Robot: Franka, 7 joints.
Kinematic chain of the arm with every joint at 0, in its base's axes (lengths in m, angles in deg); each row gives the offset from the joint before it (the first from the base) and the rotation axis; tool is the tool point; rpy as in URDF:
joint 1: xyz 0 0 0.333 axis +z
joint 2: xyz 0 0 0 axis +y
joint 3: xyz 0 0 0.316 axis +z
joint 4: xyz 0.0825 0 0 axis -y
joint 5: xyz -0.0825 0 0.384 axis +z
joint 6: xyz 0 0 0 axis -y
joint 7: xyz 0.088 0 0 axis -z
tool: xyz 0 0 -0.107 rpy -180 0 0
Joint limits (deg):
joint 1: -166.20..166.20
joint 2: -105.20..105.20
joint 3: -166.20..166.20
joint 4: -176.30..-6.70
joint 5: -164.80..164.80
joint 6: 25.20..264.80
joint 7: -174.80..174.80
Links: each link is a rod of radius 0.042 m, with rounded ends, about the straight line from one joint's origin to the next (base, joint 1, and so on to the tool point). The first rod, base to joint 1, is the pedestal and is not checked.
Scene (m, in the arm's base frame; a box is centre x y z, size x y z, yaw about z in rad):
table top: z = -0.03
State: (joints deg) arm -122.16 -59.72 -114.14 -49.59 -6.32 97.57 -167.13
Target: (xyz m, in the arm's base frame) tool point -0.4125 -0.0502 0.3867
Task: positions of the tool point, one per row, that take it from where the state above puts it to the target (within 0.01 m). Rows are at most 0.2 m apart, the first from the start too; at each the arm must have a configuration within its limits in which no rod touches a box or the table.
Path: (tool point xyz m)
1: -0.2004 0.6962 0.4518
2: -0.3545 0.5779 0.4347
3: -0.4574 0.4219 0.4224
4: -0.4999 0.2499 0.4118
5: -0.4819 0.0855 0.4005
6: -0.4125 -0.0502 0.3867

